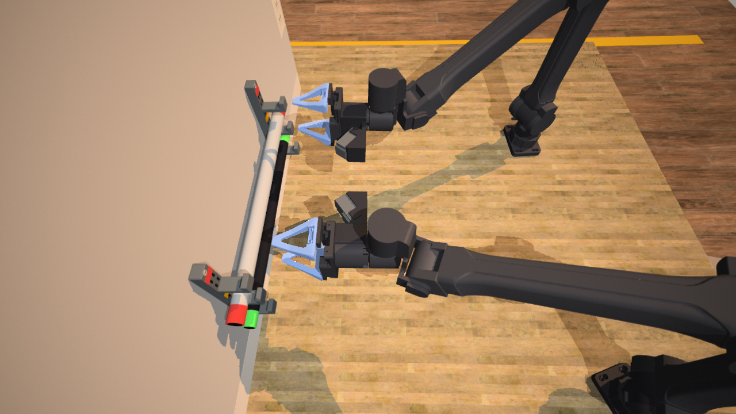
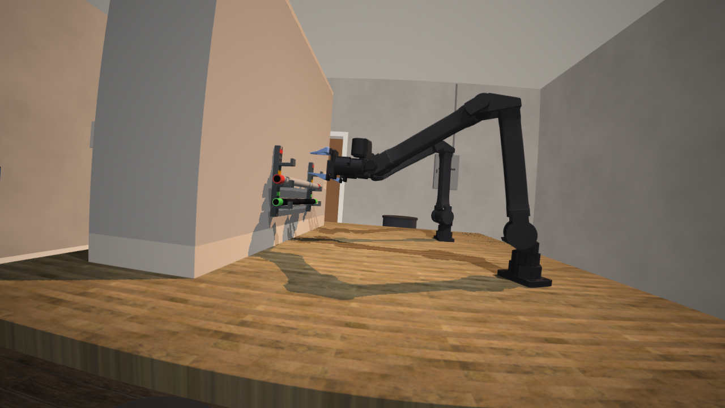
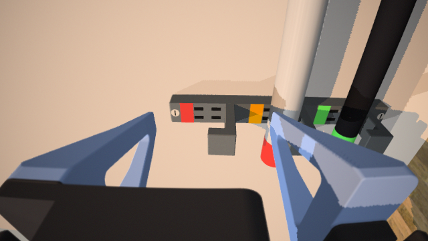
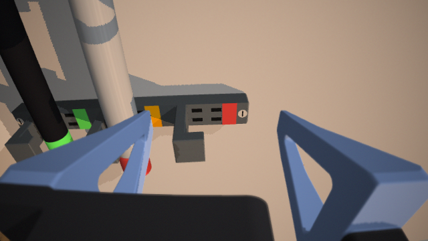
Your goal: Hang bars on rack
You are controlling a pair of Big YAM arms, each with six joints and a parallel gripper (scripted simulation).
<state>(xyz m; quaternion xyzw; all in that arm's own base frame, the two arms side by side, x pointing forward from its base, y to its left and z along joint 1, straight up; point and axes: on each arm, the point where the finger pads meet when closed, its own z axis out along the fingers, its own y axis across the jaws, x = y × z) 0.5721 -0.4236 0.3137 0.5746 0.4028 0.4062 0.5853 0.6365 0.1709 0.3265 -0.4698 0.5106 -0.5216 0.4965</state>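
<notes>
Right now my left hand is 70 mm short of the light bar, 160 mm to the left of it and 70 mm above it. The rest, counted from my left hand: tan wall 250 mm ahead, 190 mm to the right, 140 mm above; black bar 70 mm ahead, 160 mm to the right, 150 mm below.
The light bar lies 140 mm to the left of my right hand, 90 mm ahead of it and 80 mm below it. Also, from my right hand: tan wall: 270 mm ahead, 120 mm above, 110 mm to the left; then black bar: 160 mm below, 140 mm to the left, 90 mm ahead.
</notes>
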